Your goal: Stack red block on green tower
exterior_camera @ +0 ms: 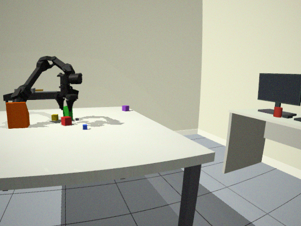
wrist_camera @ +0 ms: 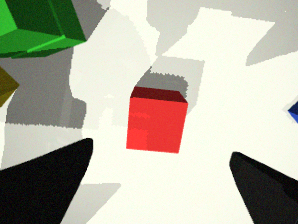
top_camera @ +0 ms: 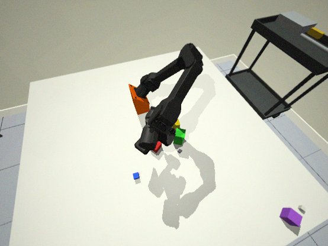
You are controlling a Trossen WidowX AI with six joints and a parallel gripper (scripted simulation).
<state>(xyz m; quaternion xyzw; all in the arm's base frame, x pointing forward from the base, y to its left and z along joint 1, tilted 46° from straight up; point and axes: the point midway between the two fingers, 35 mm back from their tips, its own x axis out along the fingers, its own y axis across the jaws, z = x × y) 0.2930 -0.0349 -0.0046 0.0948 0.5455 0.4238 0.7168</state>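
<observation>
Right now the red block is 60 mm below my gripper tip. From my gripper tip the other things lie so: small grey cube: 110 mm to the left, 80 mm below, 70 mm ahead; yellow block: 160 mm to the left, 80 mm behind, 70 mm below; blue cube: 130 mm to the right, 100 mm ahead, 70 mm below.
</observation>
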